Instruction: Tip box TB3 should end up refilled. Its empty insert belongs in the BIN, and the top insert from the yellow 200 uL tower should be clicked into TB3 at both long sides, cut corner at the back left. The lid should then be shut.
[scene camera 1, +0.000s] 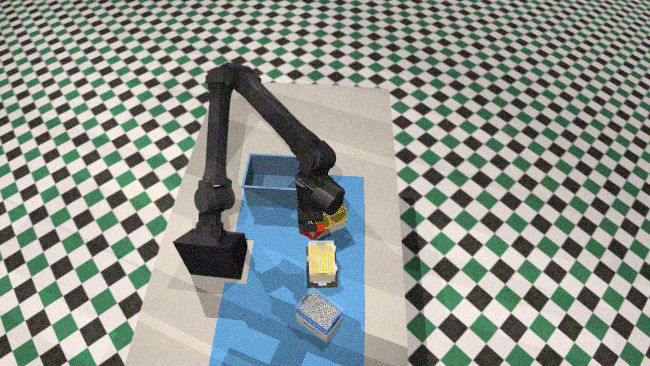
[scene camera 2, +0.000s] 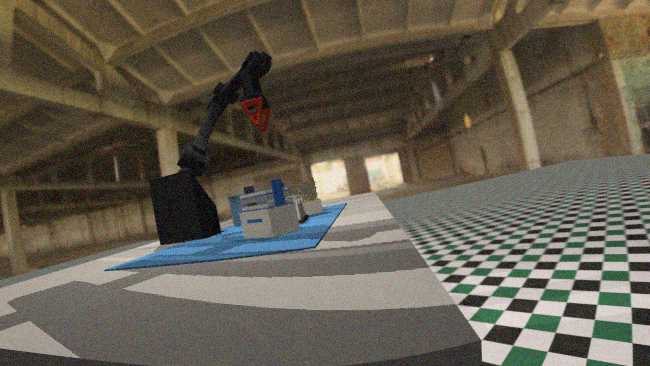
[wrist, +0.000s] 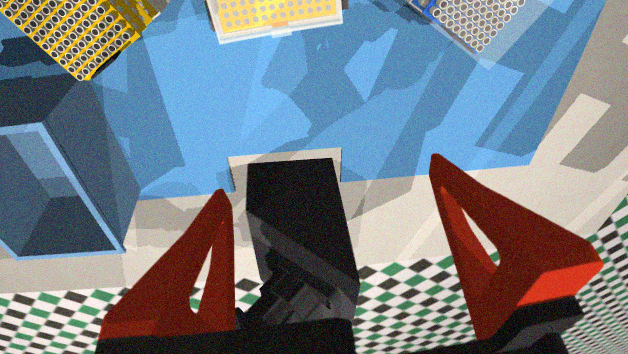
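My gripper is open with nothing between its red fingers. It hangs high above the mat; in scene camera 1 it overlaps the tower's left side. The yellow 200 uL tower, a stack of yellow inserts on a pale base, is partly hidden by the arm there and cut off in the wrist view. The middle box, apparently TB3, shows a yellow insert under what looks like a clear, closed lid. The blue bin stands at the back left; its visible interior shows no insert.
A tip box with a blue insert stands on the blue mat, nearer scene camera 1's lower edge than the middle box. The arm's black base stands at the mat's left edge.
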